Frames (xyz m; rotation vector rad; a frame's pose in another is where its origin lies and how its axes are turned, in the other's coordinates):
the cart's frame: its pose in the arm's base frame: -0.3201 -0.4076 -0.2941 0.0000 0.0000 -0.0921
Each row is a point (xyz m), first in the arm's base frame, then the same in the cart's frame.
Working: the arm's base frame: its pose in the cart's frame: 0.2813 0.4353 0.2941 0.0000 0.0000 0.0921

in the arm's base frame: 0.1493 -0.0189 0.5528
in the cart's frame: 0.4317 0.4302 0.8469
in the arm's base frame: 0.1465 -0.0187 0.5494
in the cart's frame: 0.4289 0.4302 0.8435
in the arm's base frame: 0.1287 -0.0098 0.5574
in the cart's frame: 0.4103 0.4374 0.8515
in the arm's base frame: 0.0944 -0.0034 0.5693
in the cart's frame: 0.3756 0.4406 0.8634
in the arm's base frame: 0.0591 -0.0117 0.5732
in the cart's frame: 0.3412 0.4291 0.8673
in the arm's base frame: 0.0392 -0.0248 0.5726
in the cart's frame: 0.3226 0.4142 0.8667
